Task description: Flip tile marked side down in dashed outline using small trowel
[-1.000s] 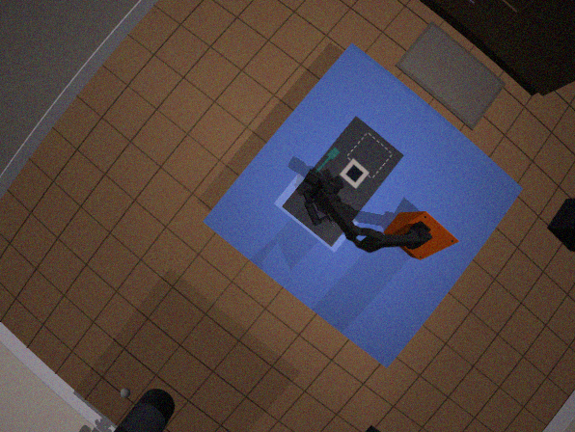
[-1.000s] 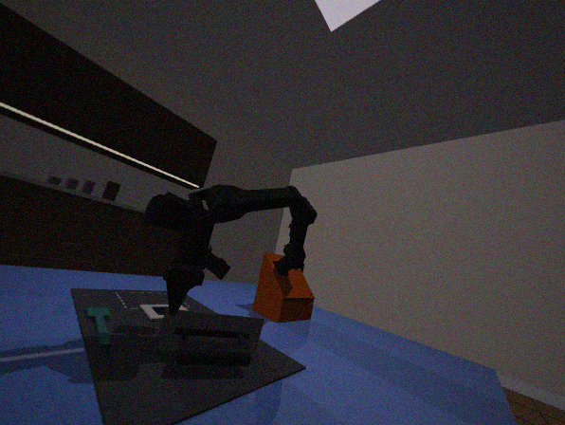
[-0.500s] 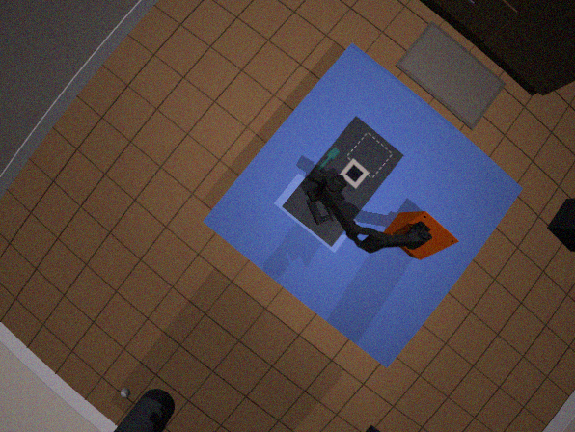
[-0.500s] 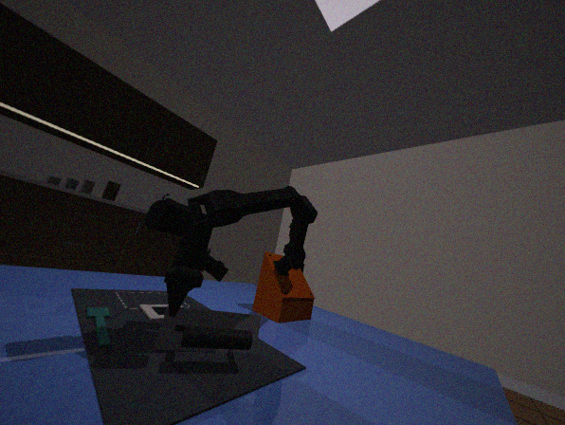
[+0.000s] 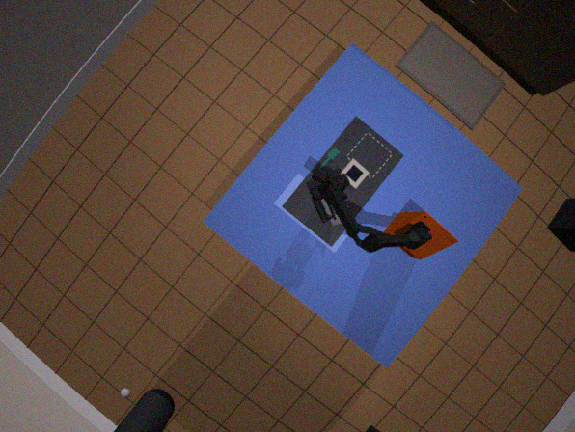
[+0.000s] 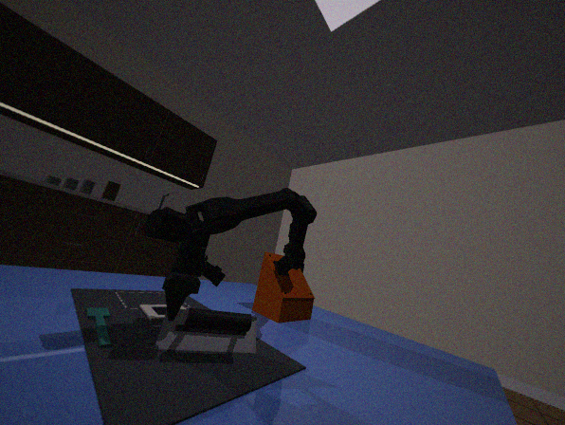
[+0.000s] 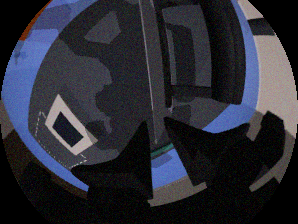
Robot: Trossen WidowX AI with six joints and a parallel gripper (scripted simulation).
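Right now my gripper tip is 110 mm to the left of the dark mat, 60 mm above it and 50 mm past it. Round my gripper tip: teal T-shaped trowel (130 mm to the right, 90 mm ahead, 40 mm below); then tile (170 mm to the right, 60 mm behind, 40 mm below).
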